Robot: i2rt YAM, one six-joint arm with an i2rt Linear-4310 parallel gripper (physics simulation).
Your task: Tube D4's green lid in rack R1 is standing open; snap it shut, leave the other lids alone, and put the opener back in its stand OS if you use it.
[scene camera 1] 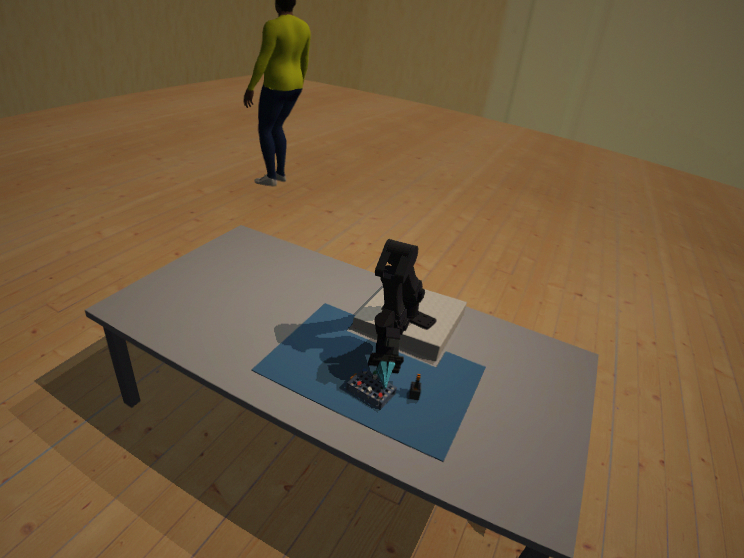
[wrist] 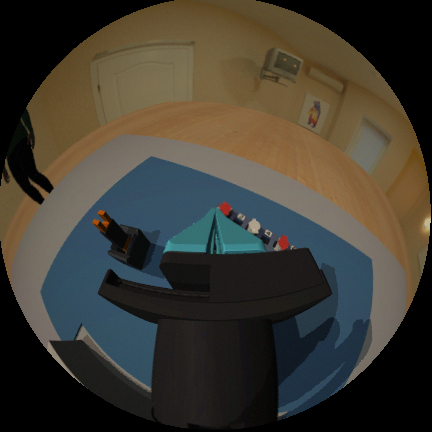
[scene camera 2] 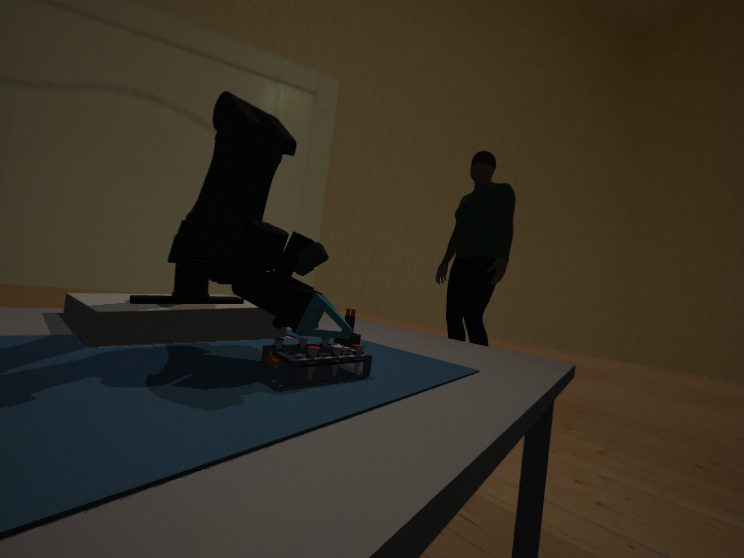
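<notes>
Rack R1 is a small dark rack of tubes on the blue mat. Two red lids and a white lid show along its far side in the wrist view. My gripper is shut and empty, its teal fingertips together low over the rack's end nearer the stand. Contact with a lid cannot be told. D4's green lid cannot be made out; the fingers hide much of the rack in the wrist view. The opener, black with orange prongs, stands upright in stand OS.
The blue mat lies on the grey table. A pale block under the arm's base stands behind the rack. A person stands beyond the table.
</notes>
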